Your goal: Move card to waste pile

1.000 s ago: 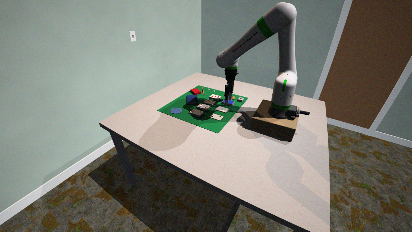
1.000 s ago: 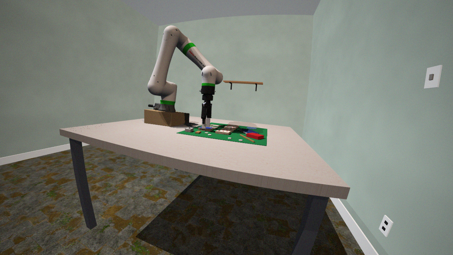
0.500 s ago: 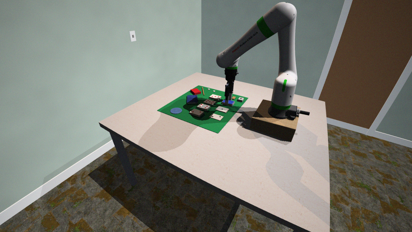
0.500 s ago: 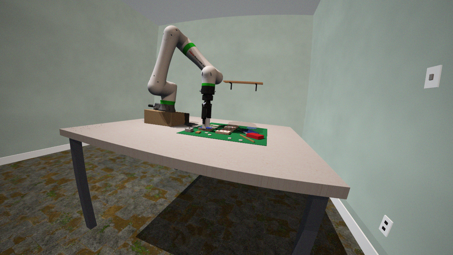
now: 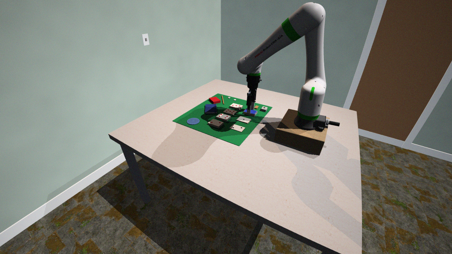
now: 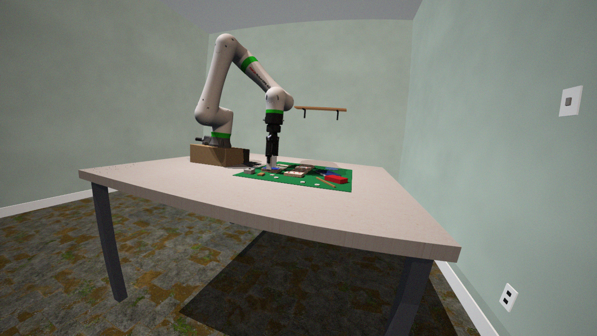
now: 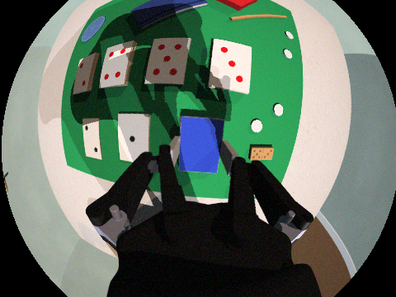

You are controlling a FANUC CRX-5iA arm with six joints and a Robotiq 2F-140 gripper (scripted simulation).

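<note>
Now: the black-pip card 24 cm to the left of my hand and 4 cm below it. Also, from my hand: pencil 30 cm ahead, 12 cm to the right, 4 cm below; then red block 35 cm ahead, 6 cm to the right, 4 cm below; then mat 16 cm ahead, 9 cm to the left, 6 cm below.
</note>
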